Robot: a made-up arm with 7 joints.
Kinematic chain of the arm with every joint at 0, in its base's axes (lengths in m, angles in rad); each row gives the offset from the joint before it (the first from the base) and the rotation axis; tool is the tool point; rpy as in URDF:
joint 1: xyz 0 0 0.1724 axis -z
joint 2: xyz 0 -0.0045 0.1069 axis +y
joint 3: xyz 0 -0.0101 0.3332 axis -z
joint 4: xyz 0 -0.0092 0.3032 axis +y
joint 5: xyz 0 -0.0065 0.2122 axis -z
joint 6: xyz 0 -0.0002 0.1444 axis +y
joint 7: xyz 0 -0.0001 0.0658 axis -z
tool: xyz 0 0 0 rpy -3.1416 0 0
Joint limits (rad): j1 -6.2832..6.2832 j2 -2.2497..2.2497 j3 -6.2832..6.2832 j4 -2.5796..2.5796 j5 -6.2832..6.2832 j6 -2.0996..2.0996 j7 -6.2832..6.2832
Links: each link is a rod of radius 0.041 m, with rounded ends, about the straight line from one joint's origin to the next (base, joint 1, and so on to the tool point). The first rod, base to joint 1, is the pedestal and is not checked.
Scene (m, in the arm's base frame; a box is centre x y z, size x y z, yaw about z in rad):
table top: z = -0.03
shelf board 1: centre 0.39 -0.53 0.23 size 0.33 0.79 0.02 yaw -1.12
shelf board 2: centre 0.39 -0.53 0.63 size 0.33 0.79 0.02 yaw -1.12
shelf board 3: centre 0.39 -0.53 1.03 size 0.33 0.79 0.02 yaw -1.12
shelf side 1: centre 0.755 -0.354 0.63 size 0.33 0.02 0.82 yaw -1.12
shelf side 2: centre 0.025 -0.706 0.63 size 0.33 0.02 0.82 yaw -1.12
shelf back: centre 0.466 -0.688 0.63 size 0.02 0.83 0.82 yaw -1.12
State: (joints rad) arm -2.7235 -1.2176 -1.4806 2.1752 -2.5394 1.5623 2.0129
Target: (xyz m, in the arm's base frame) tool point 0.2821 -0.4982 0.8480
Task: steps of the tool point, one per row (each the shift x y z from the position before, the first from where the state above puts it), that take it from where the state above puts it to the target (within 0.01 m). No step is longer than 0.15 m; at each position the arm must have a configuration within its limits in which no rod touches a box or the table.
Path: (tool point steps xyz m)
1: -0.0441 0.0759 0.0056
2: -0.0332 0.0839 -0.0056
3: -0.0001 -0.0186 0.1278
4: -0.0128 0.0202 0.1381
5: -0.0294 0.0541 0.1304
6: 0.0632 -0.1255 0.0135
7: 0.0572 -0.1233 -0.0135

